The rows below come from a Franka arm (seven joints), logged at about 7 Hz.
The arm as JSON. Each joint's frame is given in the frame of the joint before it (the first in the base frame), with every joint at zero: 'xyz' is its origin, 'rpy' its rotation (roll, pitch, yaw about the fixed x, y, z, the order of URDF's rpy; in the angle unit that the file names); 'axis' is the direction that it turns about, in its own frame. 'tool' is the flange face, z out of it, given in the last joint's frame.
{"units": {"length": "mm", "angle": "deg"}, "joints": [
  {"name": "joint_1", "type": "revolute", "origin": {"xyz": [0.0, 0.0, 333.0], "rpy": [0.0, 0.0, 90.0]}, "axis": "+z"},
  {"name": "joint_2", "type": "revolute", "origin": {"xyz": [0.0, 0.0, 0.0], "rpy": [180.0, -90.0, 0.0]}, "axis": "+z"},
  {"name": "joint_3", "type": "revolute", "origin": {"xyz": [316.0, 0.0, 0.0], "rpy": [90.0, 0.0, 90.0]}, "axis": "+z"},
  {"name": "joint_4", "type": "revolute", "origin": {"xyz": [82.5, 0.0, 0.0], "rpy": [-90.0, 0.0, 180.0]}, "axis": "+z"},
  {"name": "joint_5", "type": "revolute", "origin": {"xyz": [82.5, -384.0, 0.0], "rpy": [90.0, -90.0, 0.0]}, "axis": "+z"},
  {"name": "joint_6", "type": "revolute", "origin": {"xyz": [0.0, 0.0, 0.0], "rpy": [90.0, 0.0, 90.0]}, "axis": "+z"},
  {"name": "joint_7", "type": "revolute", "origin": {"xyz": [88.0, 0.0, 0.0], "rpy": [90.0, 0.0, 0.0]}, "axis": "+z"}
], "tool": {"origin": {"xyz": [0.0, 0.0, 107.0], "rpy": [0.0, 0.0, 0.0]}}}
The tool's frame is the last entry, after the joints.
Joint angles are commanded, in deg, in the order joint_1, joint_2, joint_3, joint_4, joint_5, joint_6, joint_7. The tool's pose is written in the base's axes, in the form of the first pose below.
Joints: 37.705, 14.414, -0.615, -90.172, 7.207, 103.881, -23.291
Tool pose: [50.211, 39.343, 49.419], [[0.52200, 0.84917, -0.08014], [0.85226, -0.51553, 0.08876], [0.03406, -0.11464, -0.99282]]
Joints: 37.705, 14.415, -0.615, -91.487, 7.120, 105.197, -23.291
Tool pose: [50.201, 39.277, 48.515], [[0.52397, 0.84809, -0.07874], [0.85109, -0.51775, 0.08709], [0.03309, -0.11265, -0.99308]]
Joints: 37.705, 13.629, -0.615, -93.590, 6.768, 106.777, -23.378
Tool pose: [49.926, 38.954, 47.861], [[0.52368, 0.84894, -0.07112], [0.85120, -0.51799, 0.08453], [0.03492, -0.10481, -0.99388]]
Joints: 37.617, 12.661, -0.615, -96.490, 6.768, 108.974, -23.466
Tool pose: [49.561, 38.481, 46.839], [[0.52720, 0.84714, -0.06642], [0.84886, -0.52149, 0.08657], [0.03870, -0.10202, -0.99403]]
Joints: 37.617, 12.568, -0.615, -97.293, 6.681, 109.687, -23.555
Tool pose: [49.492, 38.392, 46.378], [[0.52658, 0.84762, -0.06523], [0.84927, -0.52106, 0.08510], [0.03814, -0.10021, -0.99424]]
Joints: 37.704, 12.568, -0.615, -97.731, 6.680, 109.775, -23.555
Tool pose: [49.350, 38.400, 46.027], [[0.52561, 0.84783, -0.07015], [0.85011, -0.52030, 0.08128], [0.03241, -0.10236, -0.99422]]
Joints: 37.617, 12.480, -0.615, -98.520, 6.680, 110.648, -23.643
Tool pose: [49.355, 38.257, 45.600], [[0.52692, 0.84725, -0.06722], [0.84919, -0.52156, 0.08275], [0.03505, -0.10069, -0.99430]]
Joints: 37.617, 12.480, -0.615, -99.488, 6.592, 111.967, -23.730
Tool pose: [49.348, 38.196, 44.996], [[0.52701, 0.84768, -0.06088], [0.84892, -0.52171, 0.08454], [0.03990, -0.09624, -0.99456]]
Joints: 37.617, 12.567, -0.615, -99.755, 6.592, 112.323, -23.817
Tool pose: [49.355, 38.190, 44.734], [[0.52627, 0.84815, -0.06066], [0.84938, -0.52100, 0.08435], [0.03994, -0.09591, -0.99459]]
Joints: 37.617, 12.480, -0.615, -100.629, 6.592, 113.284, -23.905
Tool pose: [49.282, 38.103, 44.252], [[0.52636, 0.84830, -0.05774], [0.84920, -0.52109, 0.08564], [0.04255, -0.09411, -0.99465]]
